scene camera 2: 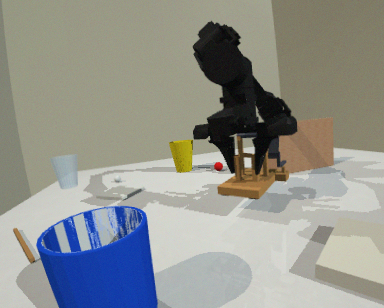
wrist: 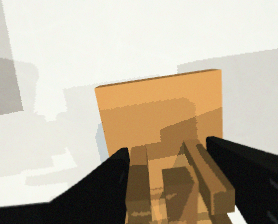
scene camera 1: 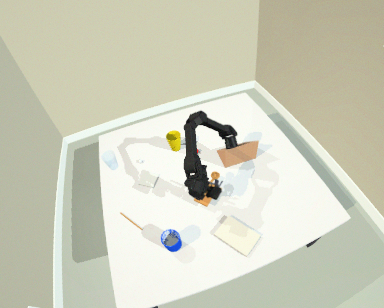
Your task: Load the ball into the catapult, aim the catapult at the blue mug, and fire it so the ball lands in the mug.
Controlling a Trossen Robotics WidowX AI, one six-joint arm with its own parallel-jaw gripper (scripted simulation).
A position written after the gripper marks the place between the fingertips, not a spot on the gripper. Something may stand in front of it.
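Note:
The gripper (scene camera 2: 245,173) is in view, and you'd find the gripper (wrist: 167,149) in the wrist view too. There's a wooden catapult (scene camera 2: 245,183), and the wrist view also has the wooden catapult (wrist: 164,121). You can see a blue mug (scene camera 2: 107,250) as well, but in the wrist view the blue mug is out of frame.

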